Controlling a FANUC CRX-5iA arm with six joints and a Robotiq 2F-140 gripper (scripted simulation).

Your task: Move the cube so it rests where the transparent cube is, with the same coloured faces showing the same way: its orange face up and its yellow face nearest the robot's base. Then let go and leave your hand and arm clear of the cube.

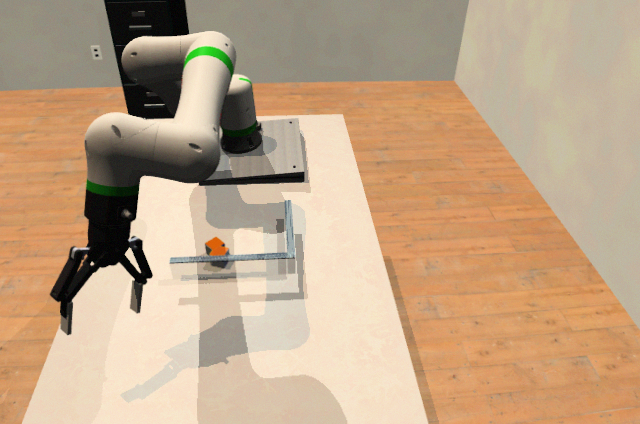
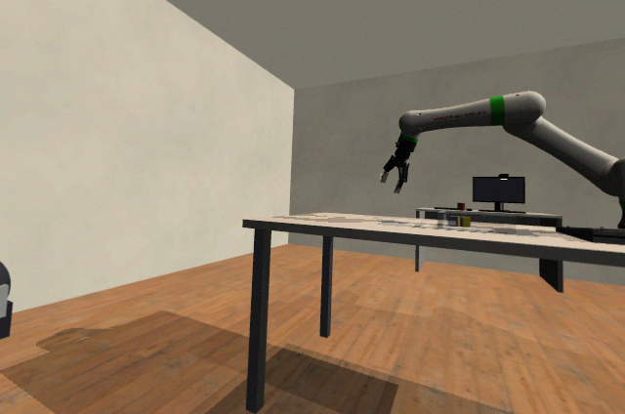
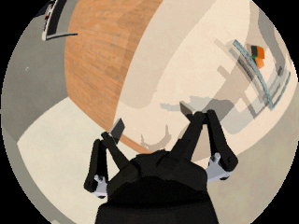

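The cube lies 37 cm behind my hand, 11 cm to the left of it and 15 cm below it. Round my hand: short fence arm (44 cm behind, 31 cm to the left, 13 cm below).
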